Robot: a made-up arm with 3 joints. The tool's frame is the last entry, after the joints.
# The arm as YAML. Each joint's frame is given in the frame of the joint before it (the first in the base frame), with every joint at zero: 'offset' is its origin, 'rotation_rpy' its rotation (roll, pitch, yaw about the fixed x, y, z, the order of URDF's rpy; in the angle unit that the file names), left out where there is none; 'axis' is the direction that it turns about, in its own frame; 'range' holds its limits. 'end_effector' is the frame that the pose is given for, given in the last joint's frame.
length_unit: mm
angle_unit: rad
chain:
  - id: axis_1
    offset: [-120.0, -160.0, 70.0]
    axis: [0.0, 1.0, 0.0]
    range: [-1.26, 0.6]
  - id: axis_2
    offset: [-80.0, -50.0, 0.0]
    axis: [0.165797, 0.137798, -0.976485]
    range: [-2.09, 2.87]
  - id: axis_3
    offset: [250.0, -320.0, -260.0]
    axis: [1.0, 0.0, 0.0]
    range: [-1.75, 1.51]
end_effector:
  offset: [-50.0, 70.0, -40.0]
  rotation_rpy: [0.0, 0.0, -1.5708]
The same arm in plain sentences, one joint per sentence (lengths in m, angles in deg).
The arm has three revolute joints in a row. What follows holds with every joint at zero, and every direction is one of the base frame's.
The first joint is mounted 0.12 m along -x and 0.16 m along -y and 0.07 m along +z from the base frame's origin and turns about +y, from -72.19 to 34.38 deg.
The second joint is mounted 0.08 m along -x and 0.05 m along -y from the first joint and turns about the direction (0.165797, 0.137798, -0.976485), from -119.75 to 164.44 deg.
The third joint is mounted 0.25 m along +x and 0.32 m along -y and 0.26 m along -z from the second joint and turns about +x, from -100.27 to 86.52 deg.
The tool frame, which is the frame that the pose is given for, is mounted 0.05 m along -x and 0.07 m along +y and 0.04 m along -z from the third joint; its axes are the base frame's turned by roll 0, pitch 0 and yaw -90 deg (as in URDF: about the fixed x, then y, then z).

